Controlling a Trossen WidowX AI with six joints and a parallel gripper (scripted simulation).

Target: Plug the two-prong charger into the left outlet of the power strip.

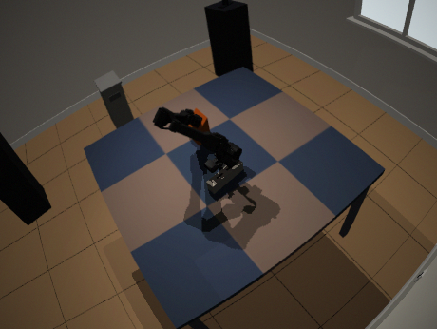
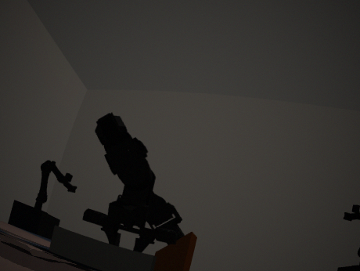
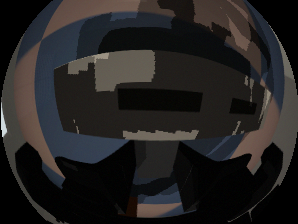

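Now: the black two-prong charger 2 cm ahead of my gripper tip and 1 cm above it.
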